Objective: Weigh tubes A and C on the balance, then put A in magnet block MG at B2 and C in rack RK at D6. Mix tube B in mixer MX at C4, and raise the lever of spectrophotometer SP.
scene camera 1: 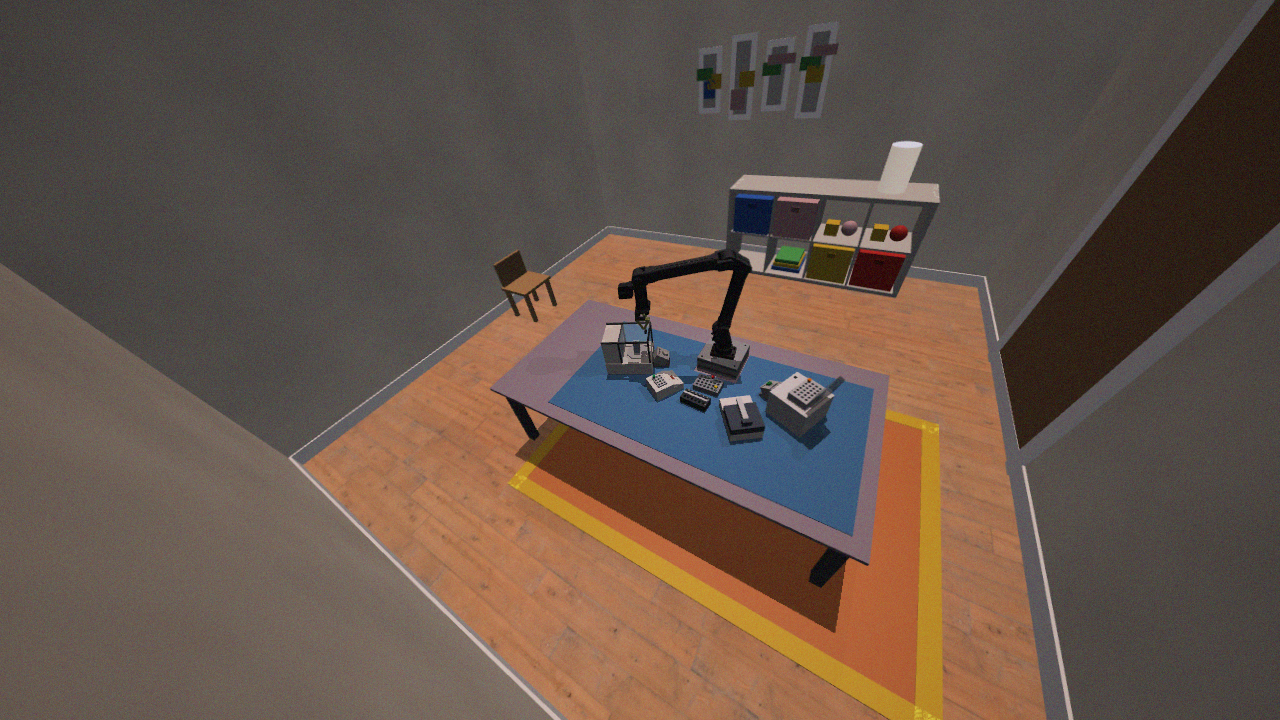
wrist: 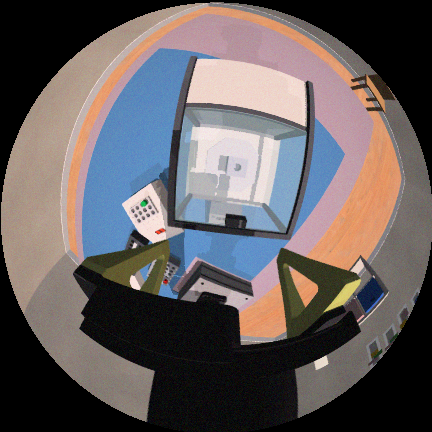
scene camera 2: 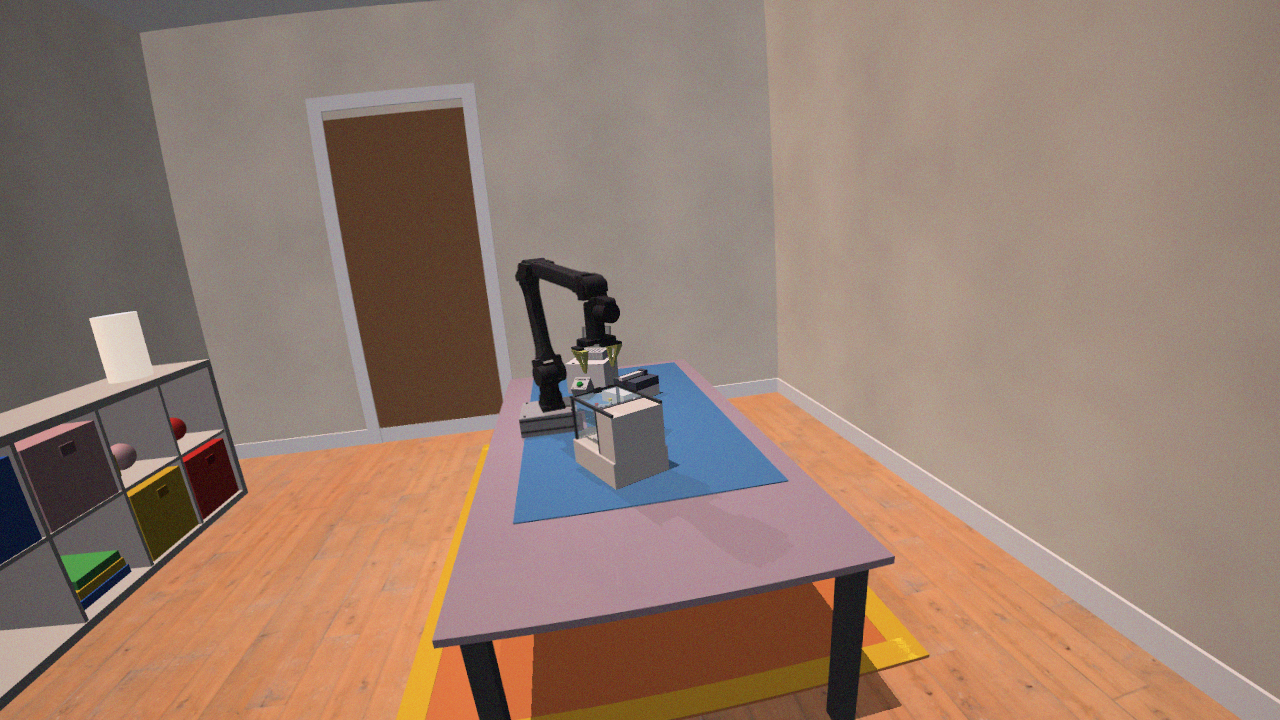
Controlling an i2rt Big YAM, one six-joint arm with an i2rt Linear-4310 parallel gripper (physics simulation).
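Places are measured from the arm's base along level axes (x back, y right, z up), in millimetres.
Where they show: gripper, fingertip midpoint: (scene camera 1: 644, 323) (wrist: 224, 251) (scene camera 2: 599, 369); arm's base at its link origin: (scene camera 1: 723, 352) (wrist: 208, 301) (scene camera 2: 552, 406).
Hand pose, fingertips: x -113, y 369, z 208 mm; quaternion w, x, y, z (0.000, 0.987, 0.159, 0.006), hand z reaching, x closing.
Note:
Each offset is from my fingertips to the top centre of the thing. "spot": to the spot under its first point.
My gripper (scene camera 1: 643, 324) (scene camera 2: 598, 367) (wrist: 224, 251) is wide open and empty, pointing down above the front edge of the balance. The balance @(dx -2, dy +58, dz -54 mm) (scene camera 1: 614, 351) (scene camera 2: 640, 434) (wrist: 247, 90) has a glass chamber; its small tube holder (wrist: 237, 167) shows through the glass with no coloured cap on it. The white mixer-like device @(dx -140, dy -134, dz -206 mm) (scene camera 1: 664, 385) (wrist: 152, 220) has a red display and a green cap @(dx -155, dy -86, dz -189 mm) (wrist: 144, 203) at its wells. The grey rack @(dx -79, dy -338, dz -246 mm) (scene camera 1: 708, 385) (wrist: 171, 269) is partly hidden by a finger; a red cap @(dx -54, dy -354, dz -221 mm) (wrist: 165, 281) shows there. The black magnet block @(dx -192, dy -301, dz -228 mm) (scene camera 1: 695, 400) (wrist: 136, 241) is beside it. Tube letters are unreadable.
The arm base (scene camera 1: 723, 360) (scene camera 2: 547, 420) (wrist: 217, 283) stands at the table's rear edge. A black and white instrument @(dx -239, dy -517, dz -174 mm) (scene camera 1: 742, 418) and a large white instrument @(dx -107, dy -704, dz -106 mm) (scene camera 1: 799, 407) with a raised lid stand farther along the mat. A small box @(spot: dx -2, dy -73, dz -210 mm) (scene camera 1: 661, 357) is beside the balance.

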